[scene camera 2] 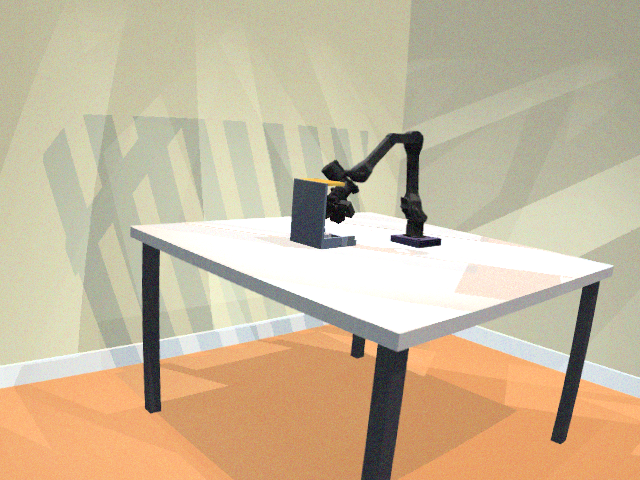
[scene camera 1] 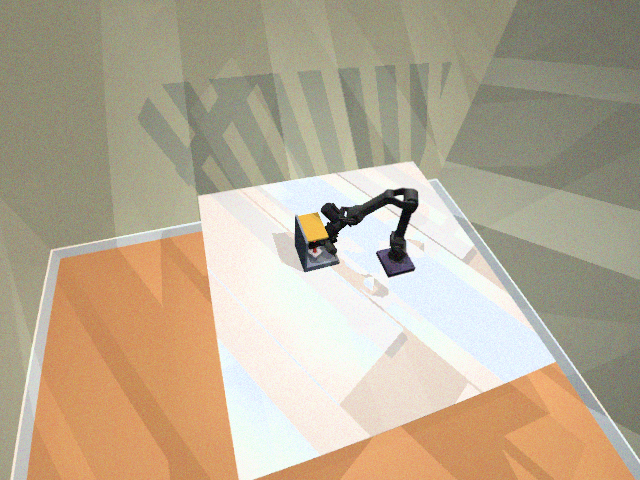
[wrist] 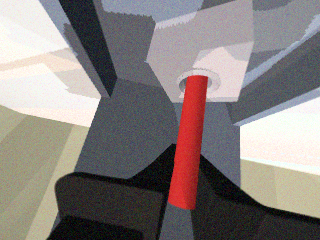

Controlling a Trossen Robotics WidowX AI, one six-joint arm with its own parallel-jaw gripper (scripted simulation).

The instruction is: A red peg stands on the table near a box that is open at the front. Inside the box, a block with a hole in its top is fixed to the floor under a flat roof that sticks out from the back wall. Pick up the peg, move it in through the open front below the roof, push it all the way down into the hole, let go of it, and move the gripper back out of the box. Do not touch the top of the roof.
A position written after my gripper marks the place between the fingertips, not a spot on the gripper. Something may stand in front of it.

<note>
I see my gripper (scene camera 2: 316, 221) and a red peg (wrist: 183, 188).
My gripper shows as well in the wrist view (wrist: 181, 150).
</note>
